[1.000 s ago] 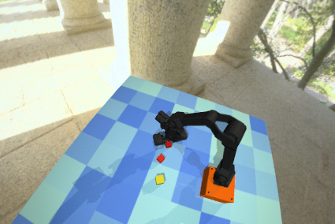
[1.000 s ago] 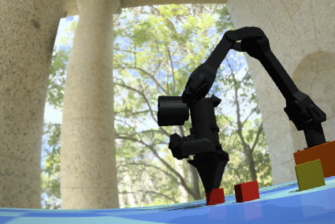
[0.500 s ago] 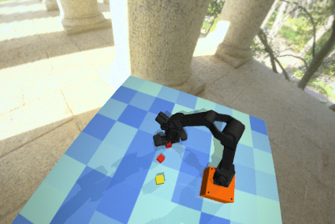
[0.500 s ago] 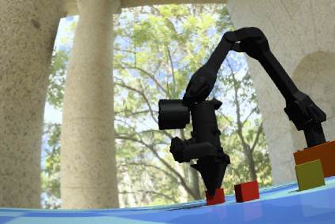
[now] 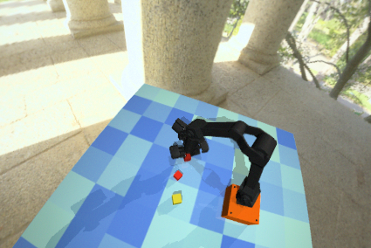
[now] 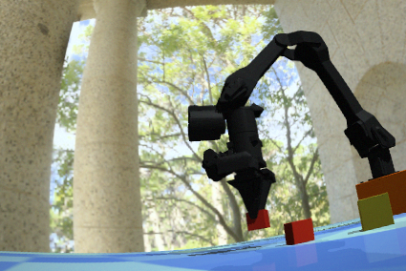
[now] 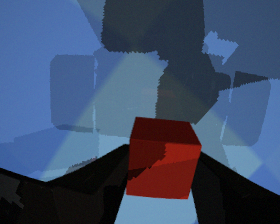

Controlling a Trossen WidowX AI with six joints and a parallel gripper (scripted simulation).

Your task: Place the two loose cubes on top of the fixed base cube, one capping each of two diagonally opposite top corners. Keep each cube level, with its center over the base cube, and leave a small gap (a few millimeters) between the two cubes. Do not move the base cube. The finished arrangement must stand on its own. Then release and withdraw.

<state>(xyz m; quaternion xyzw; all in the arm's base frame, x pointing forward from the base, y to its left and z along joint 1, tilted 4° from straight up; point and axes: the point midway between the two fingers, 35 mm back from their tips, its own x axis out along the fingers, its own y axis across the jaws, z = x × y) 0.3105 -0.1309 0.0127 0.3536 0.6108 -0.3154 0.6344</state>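
Now: the yellow base cube 21 cm to the left of my gripper tip, 3 cm below it and 2 cm behind it.
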